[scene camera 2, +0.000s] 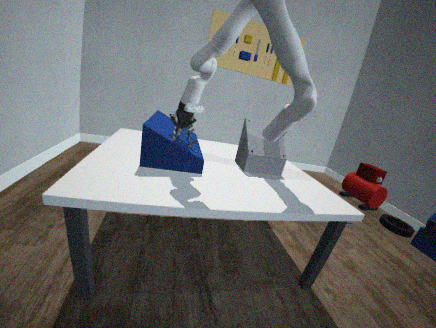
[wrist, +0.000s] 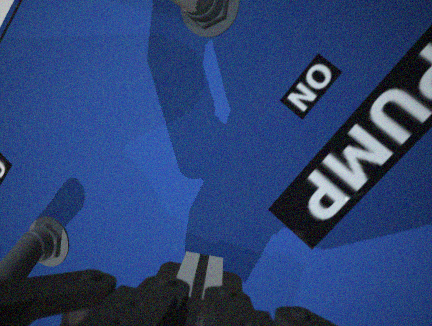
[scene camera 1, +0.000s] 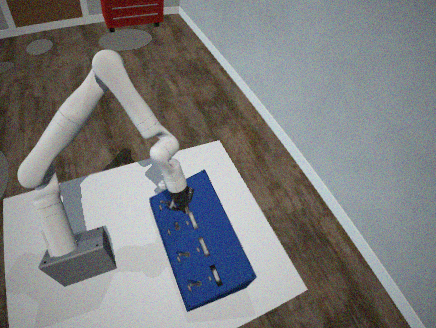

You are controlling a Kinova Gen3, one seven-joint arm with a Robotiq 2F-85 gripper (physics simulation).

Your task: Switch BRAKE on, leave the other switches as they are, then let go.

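Observation:
The blue switch panel is a sloped box with several small metal lever switches, among them a switch at its near end in scene view 1. My gripper is shut and empty, low over the panel's far part. In the wrist view, one switch's nut is at the top edge, near an ON label and a PUMP label. Another switch is at lower left, its lever pointing down-left. No BRAKE label is readable, so I cannot tell which switch is BRAKE.
The panel stands on a white table. The arm's grey base block stands beside it with a gap between. A red cabinet stands on the floor far behind.

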